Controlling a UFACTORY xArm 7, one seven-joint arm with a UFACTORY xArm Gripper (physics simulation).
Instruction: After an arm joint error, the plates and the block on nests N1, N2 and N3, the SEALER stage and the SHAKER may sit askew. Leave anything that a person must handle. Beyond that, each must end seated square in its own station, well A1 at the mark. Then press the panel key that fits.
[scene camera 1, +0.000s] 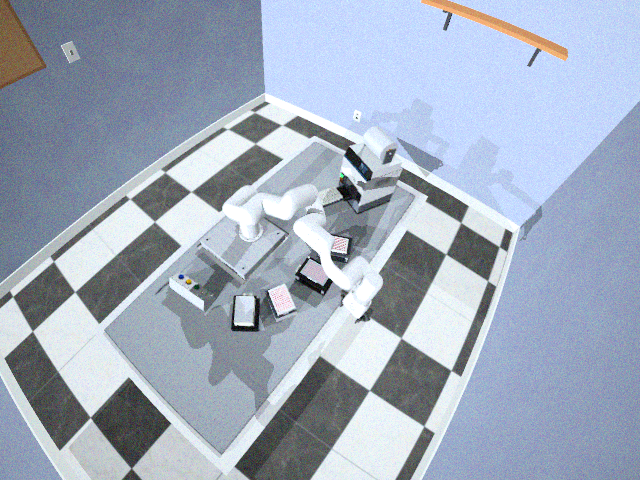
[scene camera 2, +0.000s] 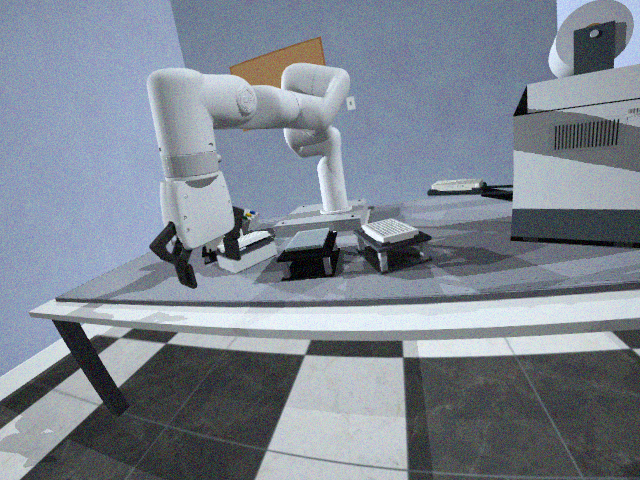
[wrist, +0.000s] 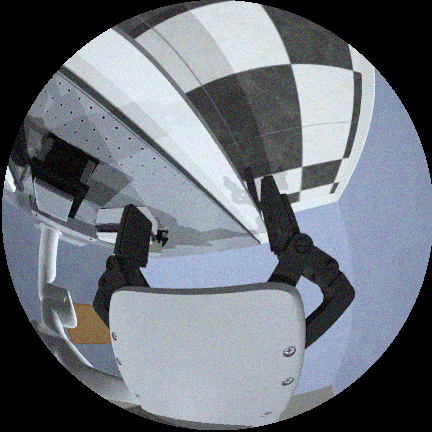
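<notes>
My gripper (scene camera 1: 361, 317) (scene camera 2: 211, 266) (wrist: 195, 201) is open and empty, hanging past the table's front edge. A red-marked plate (scene camera 1: 340, 244) (scene camera 2: 390, 230) lies on a legged nest and looks turned against it. A pinkish plate (scene camera 1: 314, 271) lies on a black nest, partly behind the arm. A red-marked plate (scene camera 1: 281, 299) rests on a white base. A pale plate or block (scene camera 1: 245, 310) lies in a black frame. A pale plate (scene camera 1: 330, 195) (scene camera 2: 458, 183) sits on the stage beside the large machine (scene camera 1: 379, 178) (scene camera 2: 573, 175). Station labels and A1 marks are unreadable.
The key panel (scene camera 1: 186, 294), with blue, yellow and green keys, stands at the left of the arm's base plate (scene camera 1: 242, 248). The arm reaches over the nests. The table's white front edge (scene camera 2: 361, 322) runs below the gripper in scene camera 2.
</notes>
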